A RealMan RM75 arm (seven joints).
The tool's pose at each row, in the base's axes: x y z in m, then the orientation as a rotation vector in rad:
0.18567, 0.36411, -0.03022, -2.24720, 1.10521, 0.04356
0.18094, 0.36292, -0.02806, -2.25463, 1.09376, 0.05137
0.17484, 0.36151, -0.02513, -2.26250, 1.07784, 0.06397
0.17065, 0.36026, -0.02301, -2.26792, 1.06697, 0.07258
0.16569, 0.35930, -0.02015, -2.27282, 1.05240, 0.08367
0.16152, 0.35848, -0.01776, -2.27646, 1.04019, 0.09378
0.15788, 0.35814, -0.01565, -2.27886, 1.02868, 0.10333
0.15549, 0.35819, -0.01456, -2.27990, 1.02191, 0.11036
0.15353, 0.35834, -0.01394, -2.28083, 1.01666, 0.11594
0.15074, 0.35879, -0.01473, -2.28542, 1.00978, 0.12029
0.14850, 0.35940, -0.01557, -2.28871, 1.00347, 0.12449
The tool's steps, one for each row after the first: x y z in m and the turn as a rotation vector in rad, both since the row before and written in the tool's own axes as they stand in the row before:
-0.00286, 0.00284, -0.00349, -0.00562, -0.00706, -0.00788
-0.00387, 0.00353, -0.00451, -0.00639, -0.01165, -0.00979
-0.00256, 0.00250, -0.00329, -0.00448, -0.00791, -0.00670
-0.00354, 0.00252, -0.00385, -0.00391, -0.01101, -0.00840
-0.00301, 0.00212, -0.00319, -0.00322, -0.00987, -0.00672
-0.00293, 0.00165, -0.00256, -0.00222, -0.00962, -0.00605
-0.00203, 0.00109, -0.00127, -0.00147, -0.00667, -0.00312
-0.00166, 0.00097, -0.00074, -0.00131, -0.00521, -0.00242
-0.00198, 0.00212, 0.00042, -0.00372, -0.00385, -0.00477
-0.00169, 0.00167, 0.00066, -0.00269, -0.00395, -0.00408

